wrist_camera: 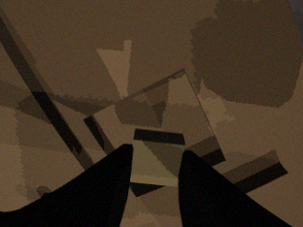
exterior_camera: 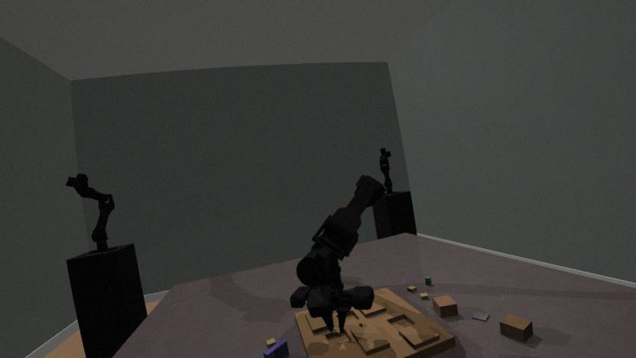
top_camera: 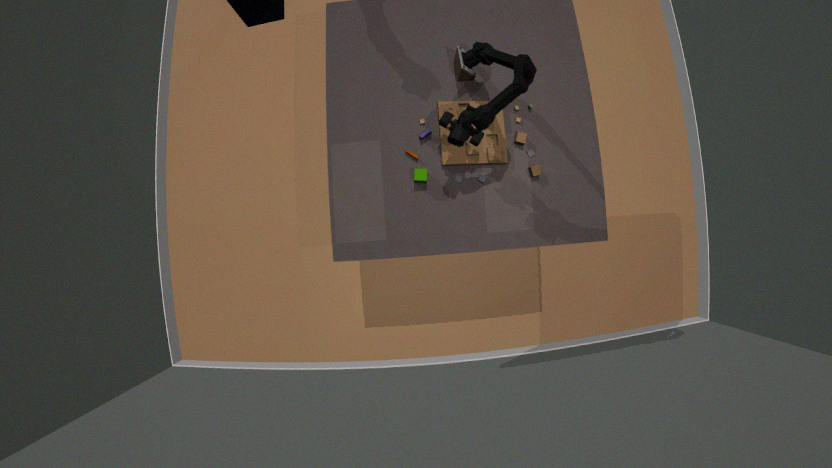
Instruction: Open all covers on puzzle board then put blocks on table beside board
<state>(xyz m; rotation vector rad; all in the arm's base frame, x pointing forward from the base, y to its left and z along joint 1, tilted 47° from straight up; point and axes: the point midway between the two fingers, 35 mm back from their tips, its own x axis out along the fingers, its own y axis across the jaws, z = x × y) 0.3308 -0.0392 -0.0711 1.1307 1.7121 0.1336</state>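
Right now the purple piece is 14 cm to the right of my gripper tip, 2 cm below it and 2 cm behind it. The rest, counted from my gripper tip: orange stick 21 cm to the right, 6 cm ahead, 2 cm below; green cube 19 cm to the right, 16 cm ahead, 1 cm below; tiny green piece 37 cm to the left, 12 cm behind, 2 cm below.
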